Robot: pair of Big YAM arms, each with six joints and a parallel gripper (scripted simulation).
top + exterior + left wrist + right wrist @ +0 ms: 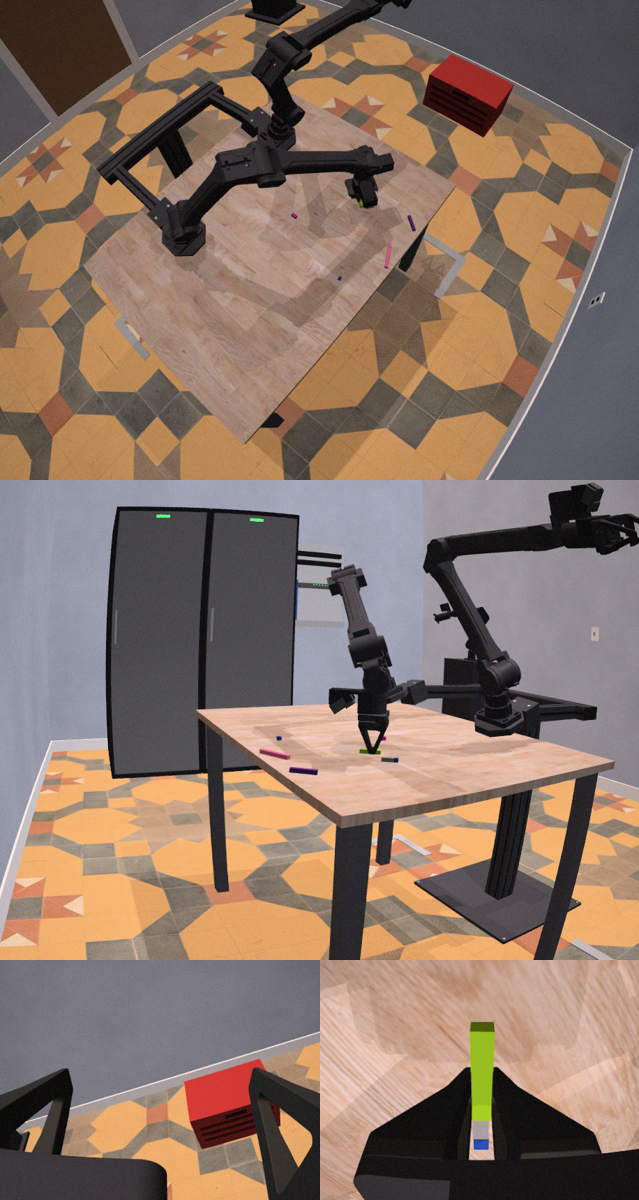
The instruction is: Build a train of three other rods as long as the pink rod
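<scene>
Right now my right hand is 30 mm past the grey rod, 30 mm to the right of it and 20 mm above it. From my right hand the other things lie so: lime rod right at my right hand.
</scene>
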